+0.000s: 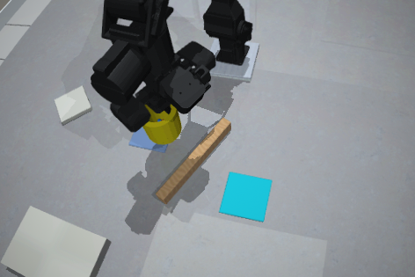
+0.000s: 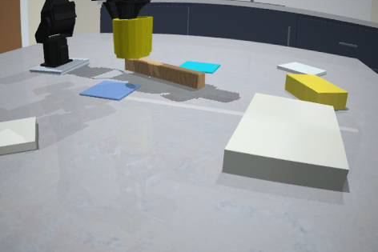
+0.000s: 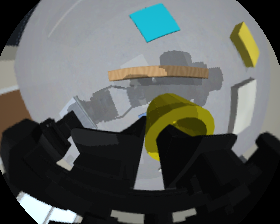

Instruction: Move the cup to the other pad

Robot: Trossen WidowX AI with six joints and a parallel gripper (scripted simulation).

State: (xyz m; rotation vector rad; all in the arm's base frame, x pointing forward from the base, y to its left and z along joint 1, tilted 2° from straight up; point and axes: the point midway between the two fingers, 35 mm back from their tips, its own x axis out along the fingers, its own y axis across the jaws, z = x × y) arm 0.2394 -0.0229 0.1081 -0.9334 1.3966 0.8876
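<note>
Right now the cyan pad is 80 mm ahead of my gripper tip, 170 mm to the left of it and 90 mm below it. From my gripper tip the other things lie so: yellow cup: 20 mm ahead, 10 mm to the right; wooden bar: 40 mm ahead, 50 mm to the left, 80 mm below; blue pad: 10 mm ahead, 60 mm to the right, 90 mm below.
</note>
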